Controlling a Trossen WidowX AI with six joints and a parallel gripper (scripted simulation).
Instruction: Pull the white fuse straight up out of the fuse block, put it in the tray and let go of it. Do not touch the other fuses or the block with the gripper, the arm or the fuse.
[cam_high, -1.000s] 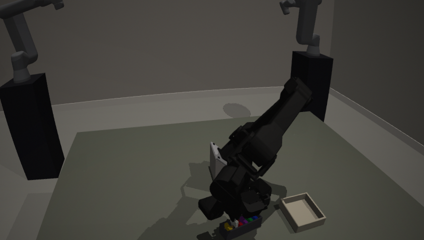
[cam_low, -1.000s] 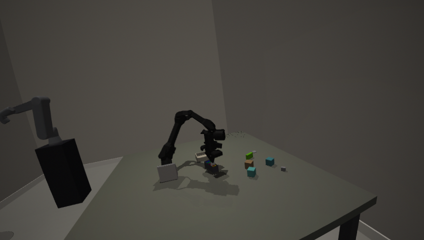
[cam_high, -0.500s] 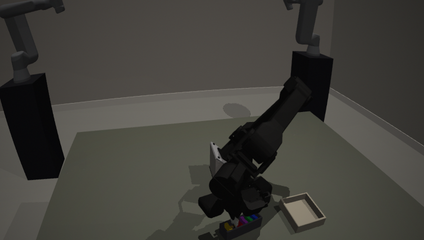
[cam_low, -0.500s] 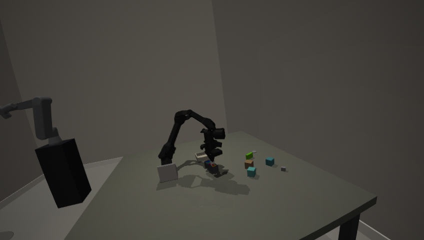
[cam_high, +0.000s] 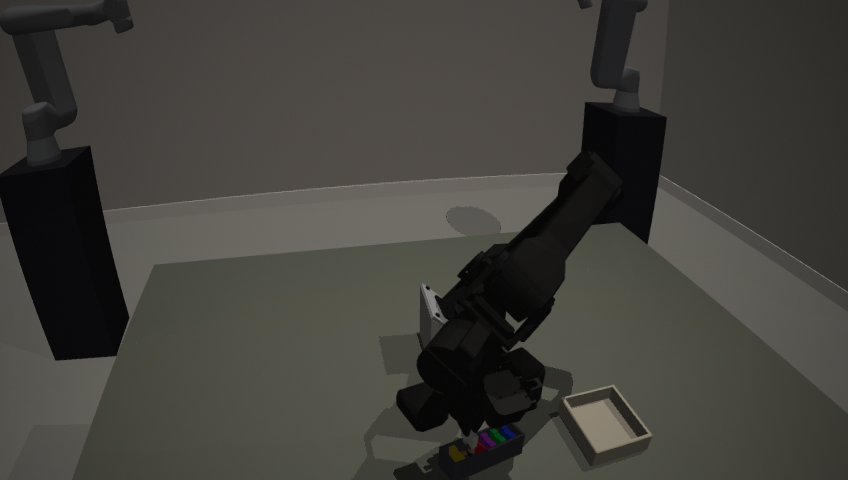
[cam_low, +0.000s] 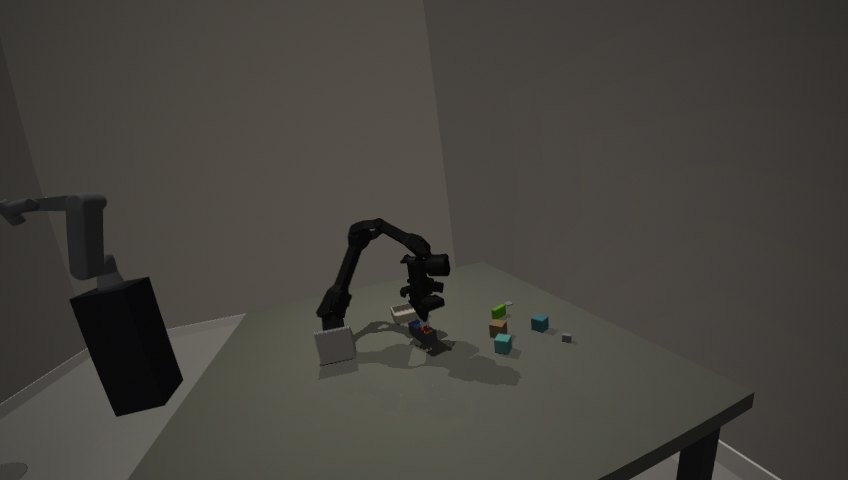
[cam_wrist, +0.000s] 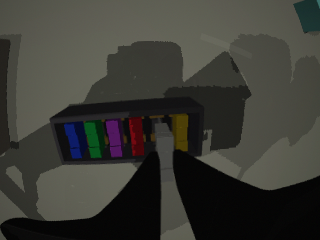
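Right now the beige tray is 230 mm to the left of my gripper tip and 70 mm below it. The rest, counted from my gripper tip: brown cube: 210 mm ahead, 100 mm to the right, 50 mm below; small grey cube: 360 mm ahead, 240 mm to the right, 60 mm below; white fuse: 10 mm below.
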